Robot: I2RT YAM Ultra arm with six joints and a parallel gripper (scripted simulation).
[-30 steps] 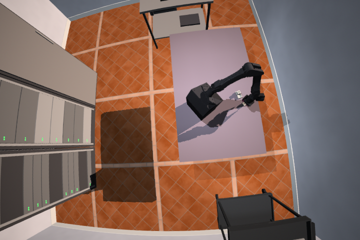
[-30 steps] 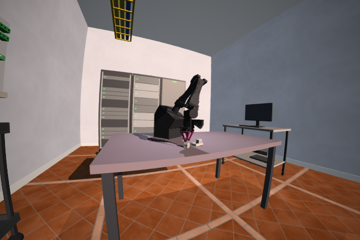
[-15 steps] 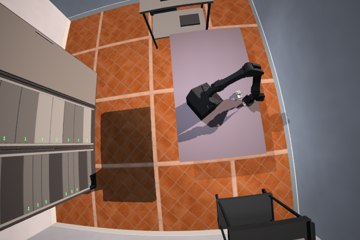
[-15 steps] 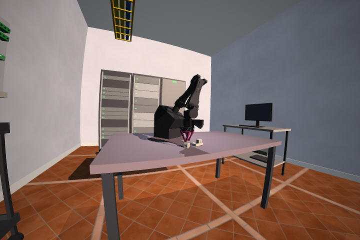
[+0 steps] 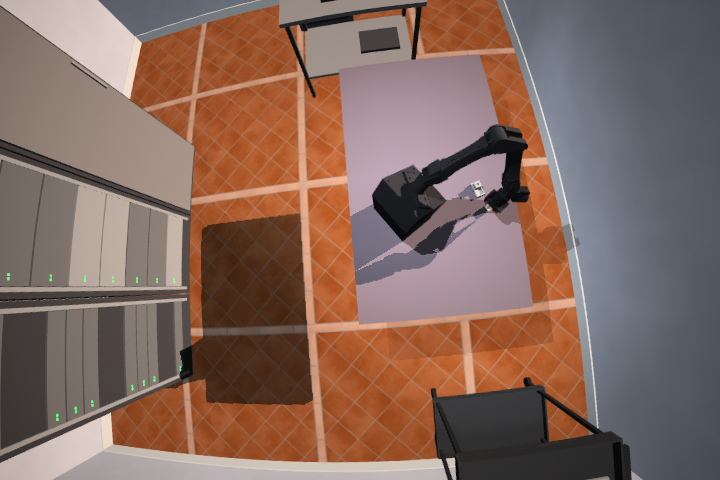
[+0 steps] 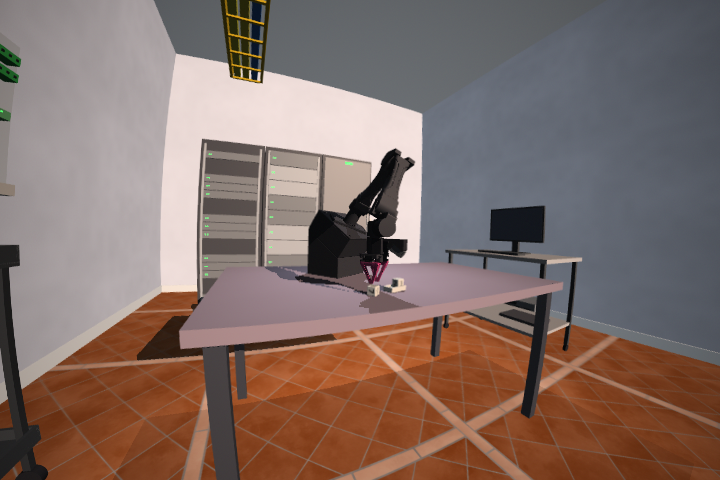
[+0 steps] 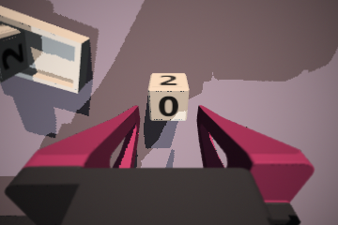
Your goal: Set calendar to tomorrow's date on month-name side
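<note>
Now: the cream digit cube 4 cm below my hand. Also, from my hand: cream tray (4 cm behind, 11 cm to the left, 4 cm below).
</note>
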